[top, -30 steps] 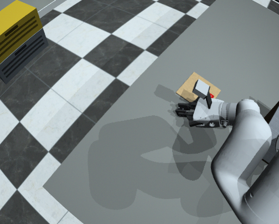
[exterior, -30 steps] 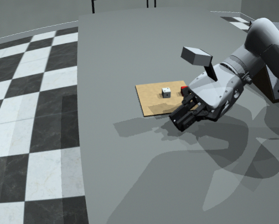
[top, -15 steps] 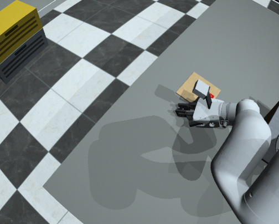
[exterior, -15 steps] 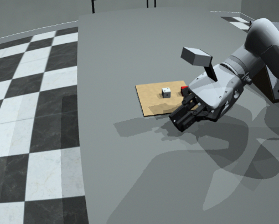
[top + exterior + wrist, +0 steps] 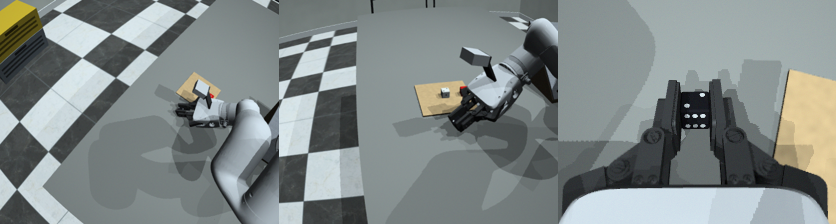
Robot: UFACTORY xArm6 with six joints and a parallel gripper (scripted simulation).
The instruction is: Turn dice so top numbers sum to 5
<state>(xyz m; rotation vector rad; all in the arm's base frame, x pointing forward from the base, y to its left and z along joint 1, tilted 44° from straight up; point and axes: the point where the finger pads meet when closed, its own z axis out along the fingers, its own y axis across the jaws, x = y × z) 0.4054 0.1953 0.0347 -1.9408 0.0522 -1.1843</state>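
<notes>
Now: the red die 40 mm behind my hand, 140 mm to the right of it and 20 mm below it. Also, from my hand: white die: 10 mm ahead, 130 mm to the right, 20 mm below; then tan mat: 10 mm ahead, 130 mm to the right, 30 mm below; then black die: 10 mm ahead, 10 mm below.
</notes>
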